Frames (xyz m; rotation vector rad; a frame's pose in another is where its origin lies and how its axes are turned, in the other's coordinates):
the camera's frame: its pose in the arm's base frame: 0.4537 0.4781 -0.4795 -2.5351 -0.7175 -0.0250
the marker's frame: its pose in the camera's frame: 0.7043 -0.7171 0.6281 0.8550 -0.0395 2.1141
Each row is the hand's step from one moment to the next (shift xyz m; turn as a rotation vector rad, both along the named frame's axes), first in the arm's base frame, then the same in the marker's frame.
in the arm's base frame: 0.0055 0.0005 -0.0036 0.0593 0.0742 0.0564
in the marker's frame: 0.0025 -0.0051 0.0034 -0.0880 -0.0403 0.0533
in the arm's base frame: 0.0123 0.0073 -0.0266 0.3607 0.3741 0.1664
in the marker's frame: 0.0196 -0.0092 0.0211 -0.3431 -0.2591 0.3360
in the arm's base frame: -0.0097 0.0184 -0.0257 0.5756 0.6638 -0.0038
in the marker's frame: 0.0158 0.0148 0.0250 -0.3355 -0.3882 0.7132
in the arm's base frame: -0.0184 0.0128 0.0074 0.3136 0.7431 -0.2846
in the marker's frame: -0.0106 0.0208 0.0033 -0.0960 -0.1061 0.8432
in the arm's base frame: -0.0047 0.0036 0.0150 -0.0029 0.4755 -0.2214
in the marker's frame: -0.0146 0.0050 -0.0047 -0.0088 0.1301 0.5081
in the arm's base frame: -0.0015 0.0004 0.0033 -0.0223 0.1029 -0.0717
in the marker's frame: -0.0030 0.0014 -0.0015 0.0213 0.0498 0.1153
